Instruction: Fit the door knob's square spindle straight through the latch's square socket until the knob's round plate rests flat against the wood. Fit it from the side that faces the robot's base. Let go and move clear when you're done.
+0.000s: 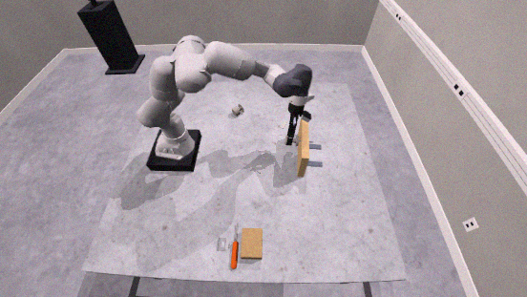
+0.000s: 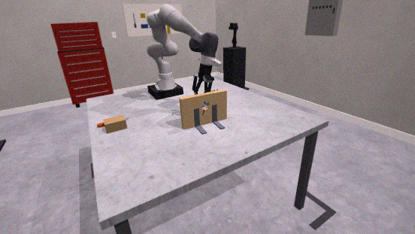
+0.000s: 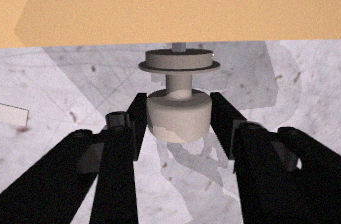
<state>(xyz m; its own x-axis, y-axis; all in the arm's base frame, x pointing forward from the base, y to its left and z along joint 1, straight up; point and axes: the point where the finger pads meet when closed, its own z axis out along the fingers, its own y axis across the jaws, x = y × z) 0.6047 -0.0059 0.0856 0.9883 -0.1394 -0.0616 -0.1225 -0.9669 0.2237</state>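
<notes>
The latch socket lies 7 cm ahead of my hand, 2 cm below it and 1 cm to the right of it. Round my hand: wooden block 51 cm to the right, 20 cm behind, 12 cm below; upright wooden panel 7 cm ahead, 4 cm below, 1 cm to the right; pale chip 21 cm to the left, 15 cm below, 1 cm behind.
</notes>
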